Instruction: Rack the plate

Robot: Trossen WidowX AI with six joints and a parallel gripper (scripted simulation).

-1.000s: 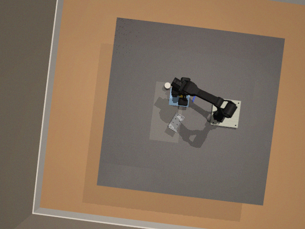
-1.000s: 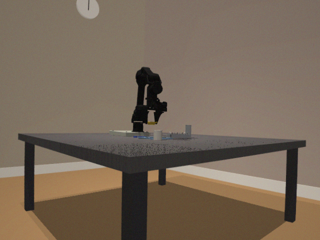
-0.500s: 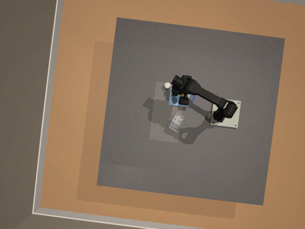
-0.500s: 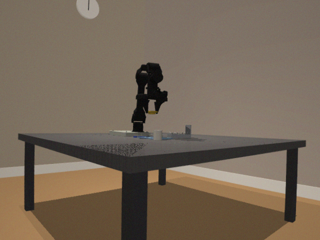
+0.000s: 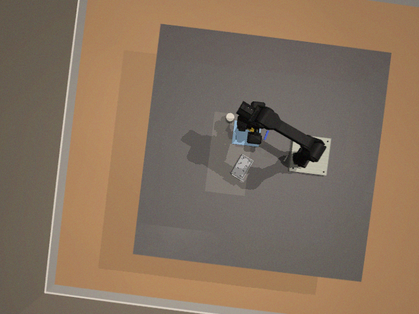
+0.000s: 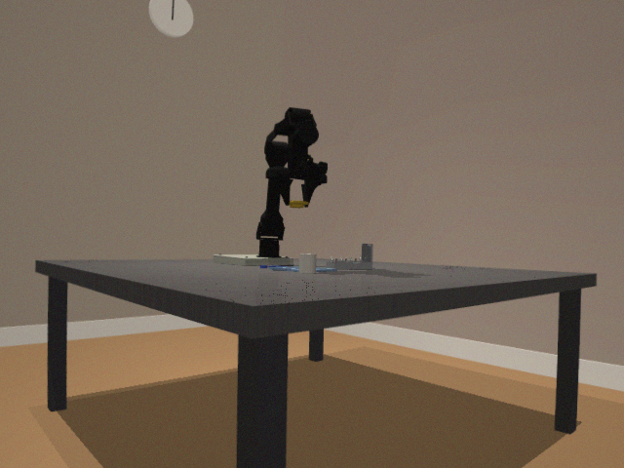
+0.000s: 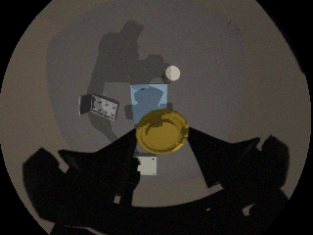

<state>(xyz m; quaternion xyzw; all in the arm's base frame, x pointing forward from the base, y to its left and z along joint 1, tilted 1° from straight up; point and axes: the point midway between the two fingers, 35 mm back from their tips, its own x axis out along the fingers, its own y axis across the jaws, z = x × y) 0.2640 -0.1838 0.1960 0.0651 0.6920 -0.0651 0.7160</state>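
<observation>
The grey dish rack lies 5 cm ahead of my gripper tip, 21 cm to the left of it and 16 cm below it. From my gripper tip the other things lie so: blue mat: 3 cm to the left, 18 cm below; yellow plate: 1 cm above; white cup: 9 cm ahead, 7 cm to the right, 16 cm below.
</observation>
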